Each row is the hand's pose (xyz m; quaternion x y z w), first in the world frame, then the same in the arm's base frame.
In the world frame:
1: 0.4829 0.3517 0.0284 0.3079 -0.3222 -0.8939 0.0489
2: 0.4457 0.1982 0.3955 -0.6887 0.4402 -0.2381 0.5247
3: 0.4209 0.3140 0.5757 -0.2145 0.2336 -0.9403 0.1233
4: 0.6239 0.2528 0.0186 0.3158 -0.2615 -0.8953 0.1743
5: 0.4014 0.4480 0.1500 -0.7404 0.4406 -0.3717 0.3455
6: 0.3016 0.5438 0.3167 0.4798 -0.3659 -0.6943 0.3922
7: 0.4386 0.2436 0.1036 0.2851 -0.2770 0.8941 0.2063
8: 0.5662 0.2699 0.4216 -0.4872 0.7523 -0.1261 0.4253
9: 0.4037 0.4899 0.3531 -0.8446 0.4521 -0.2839 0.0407
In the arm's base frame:
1: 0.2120 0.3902 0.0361 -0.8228 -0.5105 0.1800 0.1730
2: 0.3587 0.1554 -0.2521 0.2081 -0.3003 -0.1437 0.9197
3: 0.2426 0.0693 -0.4122 0.6312 0.4847 -0.2055 0.5696
4: 0.2897 0.2798 0.1435 -0.8863 -0.4389 0.1054 0.1041
5: 0.1250 0.3823 -0.1159 0.1816 -0.1050 -0.2588 0.9429
6: 0.0400 0.3580 -0.3136 -0.9424 -0.1791 -0.0527 0.2774
7: 0.3231 0.3594 -0.0414 0.3697 0.6832 -0.3035 0.5518
8: 0.2696 0.0582 -0.1978 0.0359 -0.1703 0.1905 0.9661
9: 0.0775 0.2516 -0.2697 -0.0942 0.0341 -0.3836 0.9180

